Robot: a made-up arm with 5 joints. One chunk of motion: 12 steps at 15 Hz.
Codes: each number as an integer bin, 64 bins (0 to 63) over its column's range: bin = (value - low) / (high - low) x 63, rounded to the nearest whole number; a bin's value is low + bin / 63 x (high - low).
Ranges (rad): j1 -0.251..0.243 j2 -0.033..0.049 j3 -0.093..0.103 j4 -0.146..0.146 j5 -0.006..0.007
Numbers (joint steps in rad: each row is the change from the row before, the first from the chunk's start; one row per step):
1: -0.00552 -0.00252 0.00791 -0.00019 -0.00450
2: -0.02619 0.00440 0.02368 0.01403 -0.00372
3: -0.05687 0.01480 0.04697 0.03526 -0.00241
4: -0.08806 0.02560 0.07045 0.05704 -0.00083
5: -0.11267 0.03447 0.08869 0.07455 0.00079
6: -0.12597 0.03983 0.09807 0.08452 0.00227
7: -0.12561 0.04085 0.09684 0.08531 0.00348
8: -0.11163 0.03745 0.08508 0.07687 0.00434
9: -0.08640 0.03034 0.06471 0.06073 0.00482
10: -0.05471 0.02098 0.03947 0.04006 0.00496
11: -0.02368 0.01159 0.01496 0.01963 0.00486
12: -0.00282 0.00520 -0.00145 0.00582 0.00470
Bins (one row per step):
1: 31 23 32 31 7
2: 29 29 38 35 11
3: 25 37 45 39 17
4: 21 45 53 44 25
5: 18 52 58 48 33
6: 16 56 61 50 40
7: 16 57 61 50 46
8: 18 54 57 48 50
9: 21 49 51 45 52
10: 25 41 43 40 53
11: 29 34 35 36 53
12: 32 29 29 33 52

